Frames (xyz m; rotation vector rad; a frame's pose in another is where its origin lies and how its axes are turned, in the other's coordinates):
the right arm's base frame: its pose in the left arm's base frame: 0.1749 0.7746 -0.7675 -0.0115 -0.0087 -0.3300
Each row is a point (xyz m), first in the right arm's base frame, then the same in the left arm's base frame.
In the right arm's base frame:
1: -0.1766 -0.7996 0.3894
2: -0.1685 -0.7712 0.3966
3: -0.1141 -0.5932 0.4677
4: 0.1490 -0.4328 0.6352
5: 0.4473 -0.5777 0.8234
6: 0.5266 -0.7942 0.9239
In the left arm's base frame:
1: -0.2539 0.0804 -0.3721
2: -0.2371 0.1047 -0.3651
3: -0.1284 0.2564 -0.2952
4: 0.1714 0.3250 -0.1265
5: 0.4053 0.0937 0.0662
6: 0.4095 -0.1356 0.1696

